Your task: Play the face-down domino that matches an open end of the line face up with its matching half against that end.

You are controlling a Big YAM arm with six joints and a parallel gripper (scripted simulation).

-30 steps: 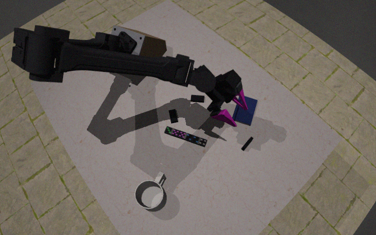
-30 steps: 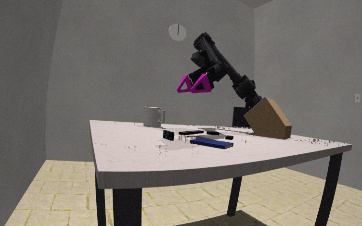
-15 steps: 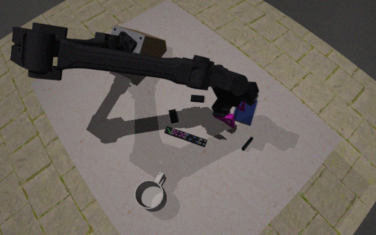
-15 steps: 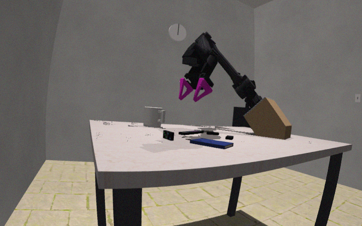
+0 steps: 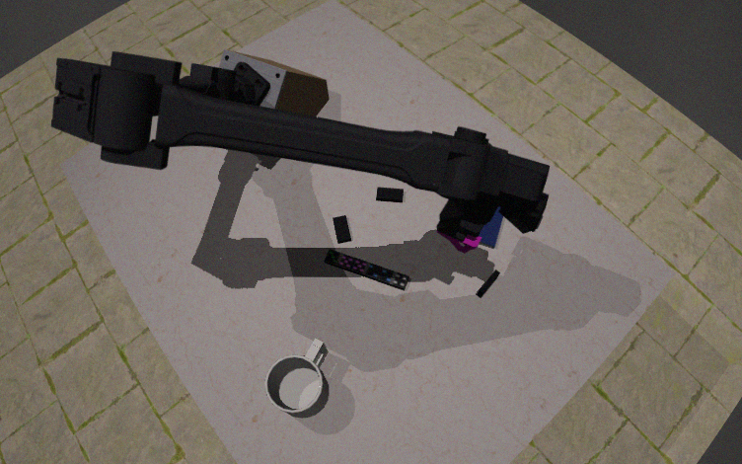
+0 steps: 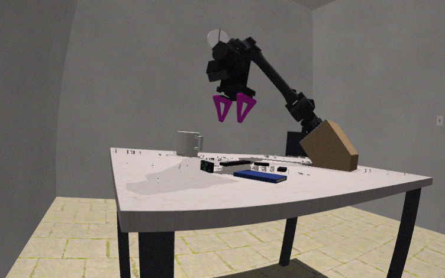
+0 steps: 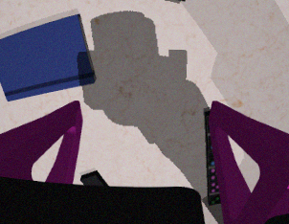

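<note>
My gripper is now 130 mm above the domino and 70 mm short of it. Also, from my hand: blue book (140 mm below, 120 mm to the left, 30 mm behind); mug (370 mm to the right, 100 mm below, 60 mm behind).
</note>
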